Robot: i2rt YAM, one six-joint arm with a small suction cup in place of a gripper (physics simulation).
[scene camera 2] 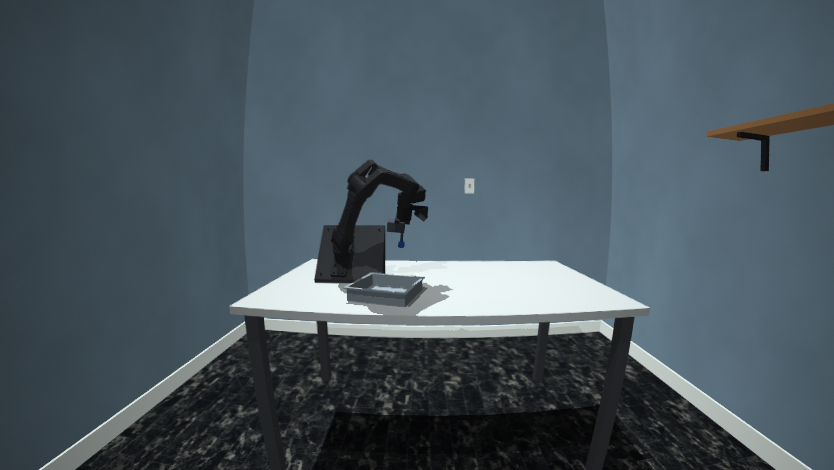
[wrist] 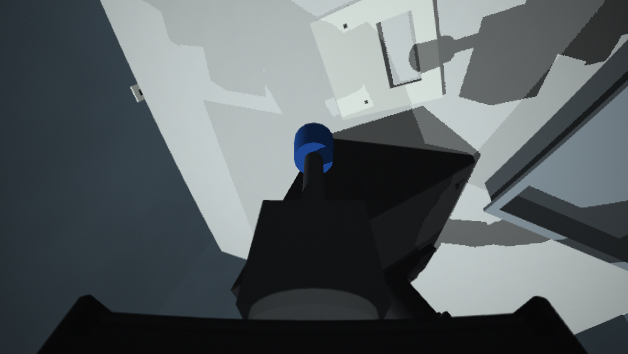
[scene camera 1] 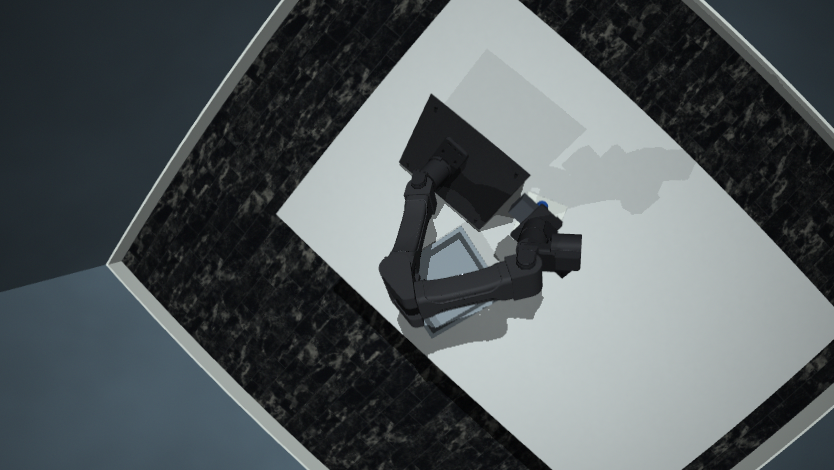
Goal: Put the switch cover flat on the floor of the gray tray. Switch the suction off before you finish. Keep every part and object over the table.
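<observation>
The white switch cover (scene camera 1: 556,206) (wrist: 350,67) lies flat on the table, outside the tray, with a rectangular opening and small holes. In scene camera 1 the arm hides much of it; it cannot be made out in scene camera 2. The gray tray (scene camera 1: 475,248) (scene camera 2: 376,297) (wrist: 520,221) stands on the table, its floor partly hidden by the arm in scene camera 1. My blue suction cup (scene camera 1: 542,204) (scene camera 2: 400,244) (wrist: 313,150) is open, with nothing on it. It hangs clearly above the table, over the cover's area in scene camera 1.
The black, tilted base block (scene camera 1: 478,175) (scene camera 2: 367,251) (wrist: 400,170) of the arm stands close beside the cover and the tray. The white table (scene camera 1: 671,291) (scene camera 2: 496,291) has its near edge close to the tray. A wooden shelf (scene camera 2: 776,121) is on the right wall.
</observation>
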